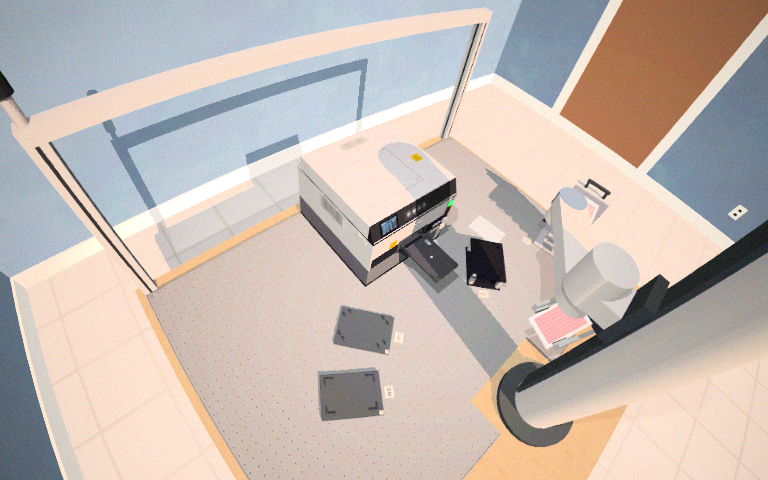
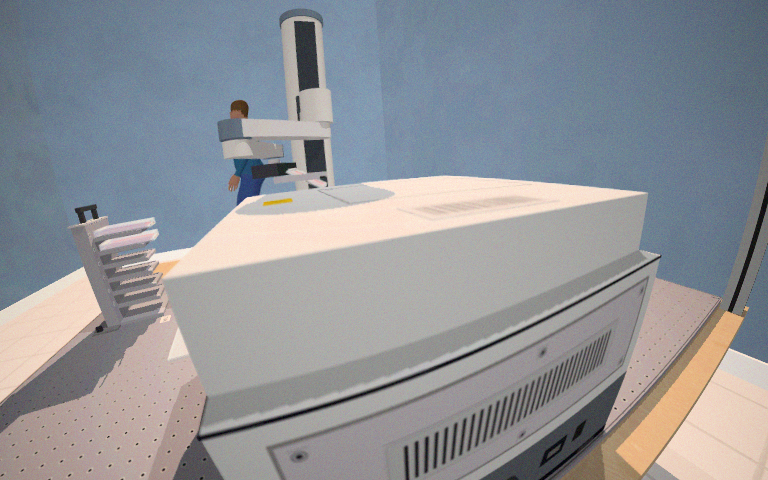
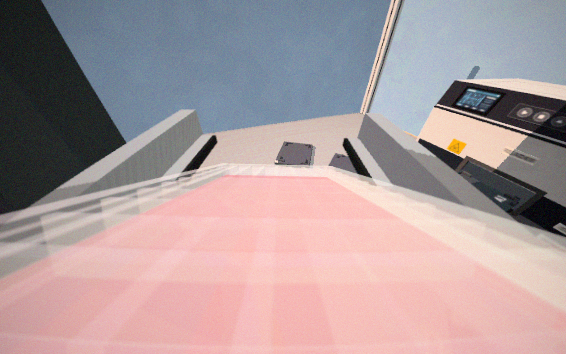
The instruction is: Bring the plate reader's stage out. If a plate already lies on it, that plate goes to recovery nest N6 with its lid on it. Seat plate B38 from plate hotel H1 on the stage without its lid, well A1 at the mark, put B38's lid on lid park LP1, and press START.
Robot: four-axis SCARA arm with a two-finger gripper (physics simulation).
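Frame: origin at the arm's base, x right, y ahead, z up, level; metres.
Seen in the pictures: gripper, fingertip midpoint: point(image 1: 545, 326) point(image 2: 323, 174) point(image 3: 279, 127); arm's base, link origin: point(image 1: 534, 403).
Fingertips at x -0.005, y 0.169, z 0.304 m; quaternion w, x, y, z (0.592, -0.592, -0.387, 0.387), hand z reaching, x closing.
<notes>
Offsets run from my fingertips to a thing's top centre. "spot": to the spot under its first point.
My gripper point(image 1: 544, 326) point(image 3: 279, 127) is shut on a pink-filled plate point(image 1: 560, 323) point(image 3: 270, 260) and holds it level beside the arm's column. A clear rim shows around this plate; its name cannot be read. The plate reader {dx +0.034, dy +0.635, dz -0.007 m} point(image 1: 351, 186) point(image 2: 407, 243) has its dark stage point(image 1: 431, 257) point(image 3: 500, 187) out at the front, with no plate on it. Hotel point(image 2: 95, 277) holds pink plates in its upper slots. Two dark flat nests {spot: dx -0.246, dy +0.340, dz -0.282 m} point(image 1: 362, 329) {spot: dx -0.393, dy +0.216, dz -0.280 m} point(image 1: 350, 394) lie on the deck; their labels are too blurred to read surely, so N6 and LP1 cannot be told apart.
A glossy black holder {dx +0.237, dy +0.250, dz -0.222 m} point(image 1: 485, 263) stands right of the stage, with a label in front. A white sheet {dx +0.390, dy +0.346, dz -0.284 m} point(image 1: 487, 228) lies behind it. The reader's screen {spot: dx -0.079, dy +0.462, dz -0.035 m} point(image 1: 389, 225) point(image 3: 479, 100) is lit. A glazed frame point(image 1: 271, 50) stands behind the reader. A person point(image 2: 239, 108) stands near the column point(image 2: 288, 67).
</notes>
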